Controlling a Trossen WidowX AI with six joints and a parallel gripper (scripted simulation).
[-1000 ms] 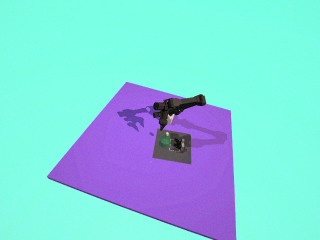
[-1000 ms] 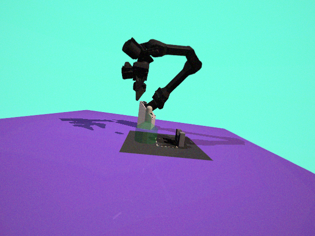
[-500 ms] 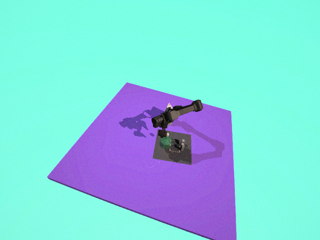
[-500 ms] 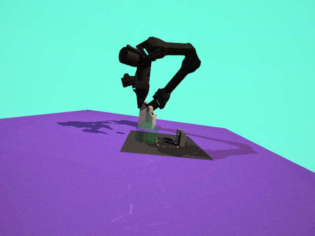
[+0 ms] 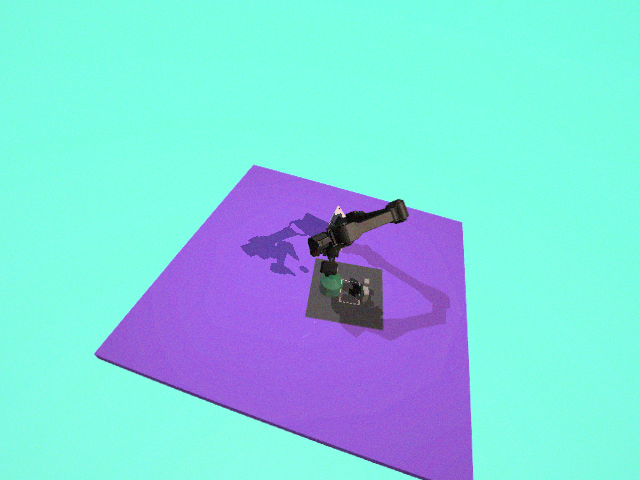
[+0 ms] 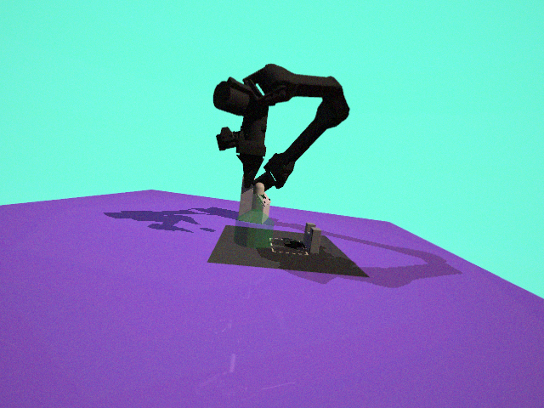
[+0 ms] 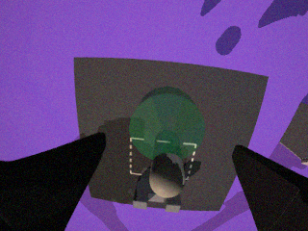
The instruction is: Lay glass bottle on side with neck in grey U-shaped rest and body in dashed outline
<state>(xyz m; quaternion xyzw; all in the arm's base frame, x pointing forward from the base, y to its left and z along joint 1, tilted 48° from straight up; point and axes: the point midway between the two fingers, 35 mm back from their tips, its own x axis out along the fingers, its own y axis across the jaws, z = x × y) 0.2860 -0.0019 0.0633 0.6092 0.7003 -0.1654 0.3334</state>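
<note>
My gripper tip is 1 cm past the green glass bottle, 3 cm to the right of it and 5 cm above it. Round my gripper tip: dark grey mat: 3 cm behind, 10 cm to the left, 14 cm below.
</note>
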